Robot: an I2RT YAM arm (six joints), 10 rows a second.
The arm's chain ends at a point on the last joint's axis. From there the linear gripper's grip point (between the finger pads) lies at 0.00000 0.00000 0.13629 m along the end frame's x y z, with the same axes.
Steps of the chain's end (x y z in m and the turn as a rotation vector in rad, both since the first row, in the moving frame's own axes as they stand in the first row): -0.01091 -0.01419 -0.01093 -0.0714 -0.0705 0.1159; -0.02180 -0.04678 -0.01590 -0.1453 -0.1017 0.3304; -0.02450 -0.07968 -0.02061 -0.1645 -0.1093 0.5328; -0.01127 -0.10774 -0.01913 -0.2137 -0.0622 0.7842; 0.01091 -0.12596 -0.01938 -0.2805 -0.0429 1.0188; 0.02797 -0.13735 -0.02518 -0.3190 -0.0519 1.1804; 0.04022 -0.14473 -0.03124 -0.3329 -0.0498 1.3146; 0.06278 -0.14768 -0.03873 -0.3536 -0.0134 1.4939
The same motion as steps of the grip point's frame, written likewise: -0.02104 -0.00505 -0.01161 -0.0714 -0.0705 0.1159; -0.03857 -0.02970 -0.01802 -0.1453 -0.1017 0.3304; -0.04442 -0.06231 -0.02320 -0.1645 -0.1093 0.5328; -0.02964 -0.08488 -0.02232 -0.2137 -0.0622 0.7842; -0.01163 -0.09718 -0.02437 -0.2805 -0.0429 1.0188; -0.00008 -0.10762 -0.03145 -0.3190 -0.0519 1.1804; 0.00981 -0.11587 -0.03785 -0.3329 -0.0498 1.3146; 0.03213 -0.11743 -0.04571 -0.3536 -0.0134 1.4939
